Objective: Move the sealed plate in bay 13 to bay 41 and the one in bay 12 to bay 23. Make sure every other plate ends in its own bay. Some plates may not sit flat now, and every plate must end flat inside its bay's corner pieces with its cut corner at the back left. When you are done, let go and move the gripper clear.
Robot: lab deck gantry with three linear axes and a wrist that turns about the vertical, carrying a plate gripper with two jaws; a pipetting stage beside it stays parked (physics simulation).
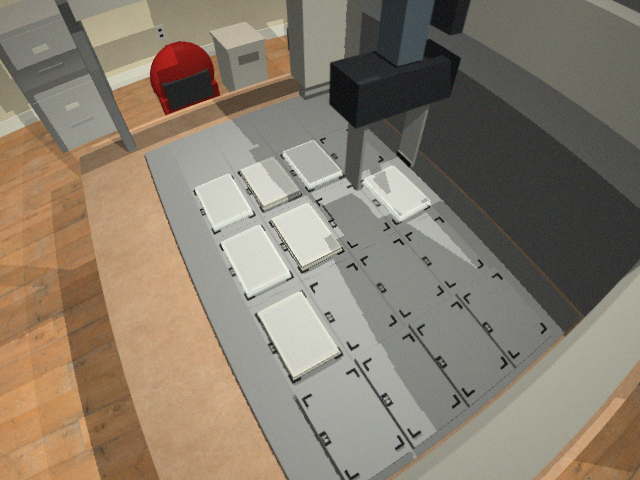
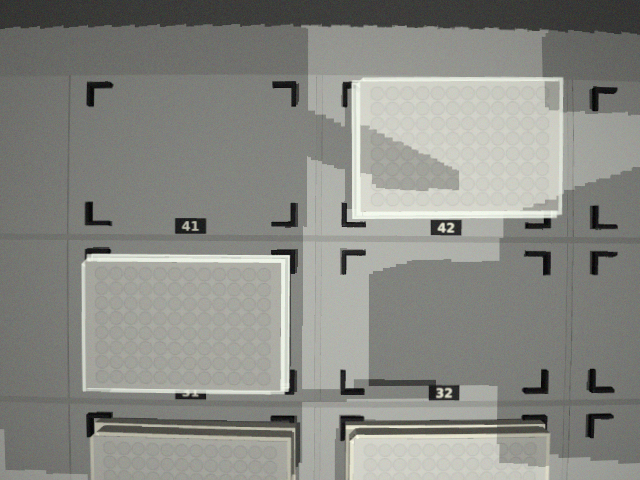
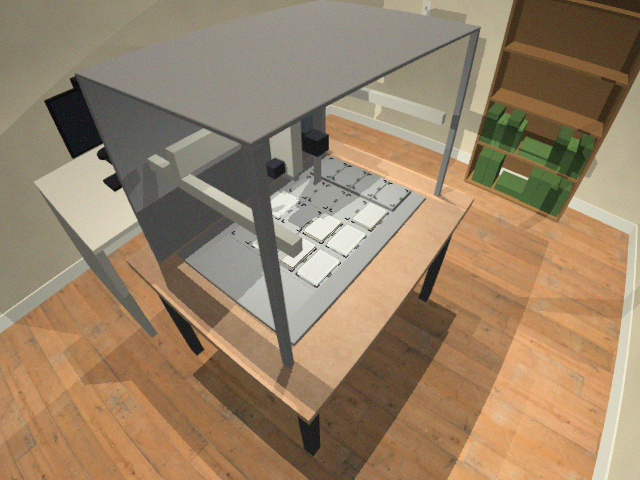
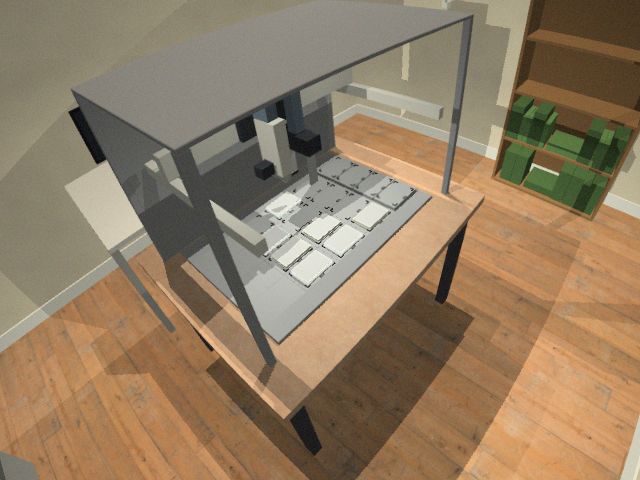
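Seen in the pictures: gripper, fingertip midpoint: (image 1: 380, 171) (image 3: 306, 177) (image 4: 304, 178); robot's base, link origin: (image 1: 195, 191) (image 3: 316, 286) (image 4: 308, 286).
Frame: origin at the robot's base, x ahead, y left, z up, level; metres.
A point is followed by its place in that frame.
Observation:
The bay 13 plate (image 1: 298, 334) {x 0.397, y 0.042, z 0.014 m} (image 3: 370, 215) {x 0.388, y 0.041, z 0.014 m} (image 4: 370, 214) {x 0.390, y 0.044, z 0.015 m} and the bay 12 plate (image 1: 255, 259) {x 0.235, y 0.043, z 0.014 m} (image 3: 346, 239) {x 0.223, y 0.040, z 0.015 m} (image 4: 343, 240) {x 0.221, y 0.036, z 0.015 m} sit in the front row. Bay 41 (image 2: 191, 155) {x 0.064, y 0.363, z 0.000 m} shows bare deck; bay 23 (image 1: 341, 330) {x 0.422, y 0.108, z 0.000 m} holds no plate. The bay 42 plate (image 1: 396, 192) {x 0.237, y 0.361, z 0.017 m} (image 2: 454, 147) {x 0.227, y 0.365, z 0.017 m} looks shifted right and back over its right corner pieces; I cannot tell if it is flat. The bay 31 plate (image 1: 312, 162) {x 0.069, y 0.256, z 0.014 m} (image 2: 183, 325) {x 0.065, y 0.257, z 0.014 m} has its cut corner at the back left. My gripper (image 1: 382, 173) {x 0.276, y 0.265, z 0.159 m} is open and empty, its jaws wide apart near bays 41 and 42.
More plates sit in bay 11 (image 1: 224, 201) {x 0.075, y 0.045, z 0.014 m}, bay 21 (image 1: 269, 182) {x 0.077, y 0.147, z 0.016 m} (image 2: 191, 459) {x 0.070, y 0.176, z 0.016 m} and bay 22 (image 1: 306, 236) {x 0.237, y 0.147, z 0.014 m} (image 2: 449, 459) {x 0.227, y 0.176, z 0.014 m}. The pale pipetting stage (image 1: 320, 51) (image 4: 273, 147) stands beside the gripper. Frame posts (image 3: 268, 248) {x -0.268, y -0.115, z 0.485 m} (image 4: 222, 258) {x -0.266, y -0.116, z 0.455 m} stand at the table's edge.

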